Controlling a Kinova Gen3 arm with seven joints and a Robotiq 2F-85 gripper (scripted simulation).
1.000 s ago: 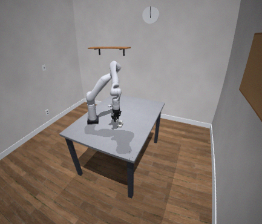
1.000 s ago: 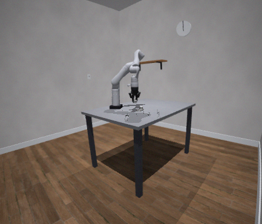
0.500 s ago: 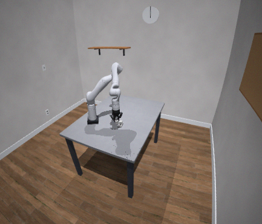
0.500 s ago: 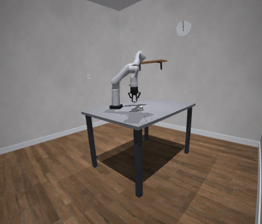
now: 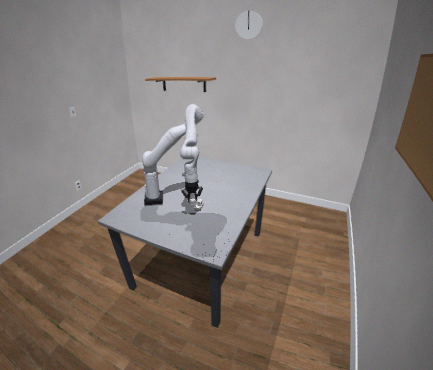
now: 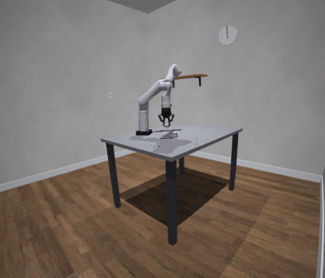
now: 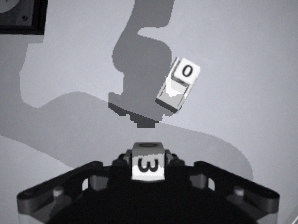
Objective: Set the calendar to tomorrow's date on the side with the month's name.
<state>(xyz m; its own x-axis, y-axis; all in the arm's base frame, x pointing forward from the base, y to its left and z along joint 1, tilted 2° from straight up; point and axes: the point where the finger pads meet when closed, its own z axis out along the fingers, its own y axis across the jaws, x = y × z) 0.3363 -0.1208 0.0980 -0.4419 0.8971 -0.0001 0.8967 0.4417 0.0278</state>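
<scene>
My hand is 11 cm to the right of the calendar tray and 12 cm above it. Also, from my hand: white digit cube (1 cm below).
</scene>
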